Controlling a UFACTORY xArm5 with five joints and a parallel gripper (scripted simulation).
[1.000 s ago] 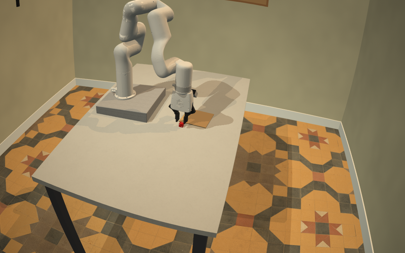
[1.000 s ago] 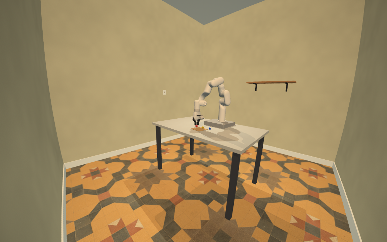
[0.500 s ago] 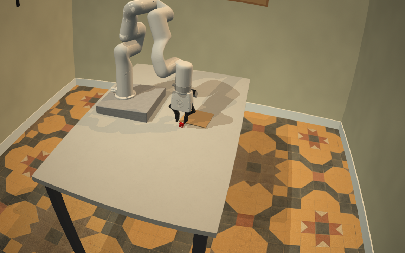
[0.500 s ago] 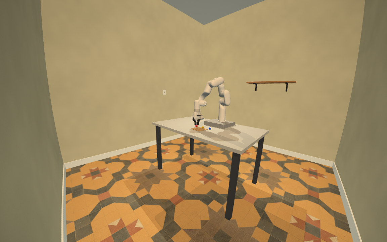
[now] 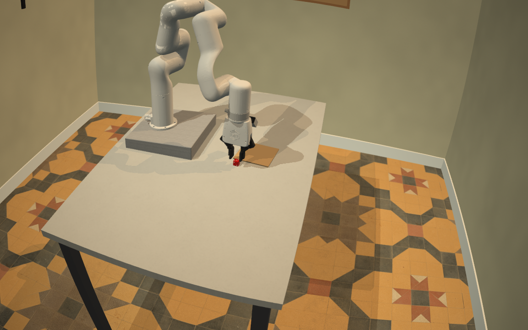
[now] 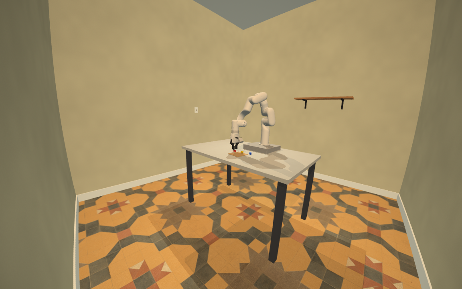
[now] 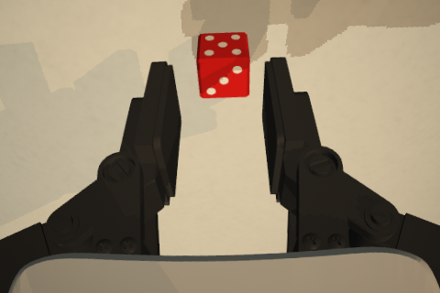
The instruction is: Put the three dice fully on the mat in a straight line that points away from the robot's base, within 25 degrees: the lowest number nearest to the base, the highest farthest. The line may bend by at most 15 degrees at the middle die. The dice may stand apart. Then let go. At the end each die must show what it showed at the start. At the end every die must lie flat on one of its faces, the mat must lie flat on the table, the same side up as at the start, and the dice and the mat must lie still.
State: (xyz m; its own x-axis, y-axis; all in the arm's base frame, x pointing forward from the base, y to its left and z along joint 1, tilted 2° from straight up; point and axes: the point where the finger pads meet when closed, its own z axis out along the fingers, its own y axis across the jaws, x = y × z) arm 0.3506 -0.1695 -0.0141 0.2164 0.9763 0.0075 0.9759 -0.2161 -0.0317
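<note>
Right now my hand is 4 cm above the red die. Round my hand: blue die (18 cm to the left, 4 cm below, 1 cm behind); then yellow die (10 cm to the left, 3 cm below, 1 cm ahead); then mat (9 cm to the left, 7 cm ahead, 4 cm below).
</note>
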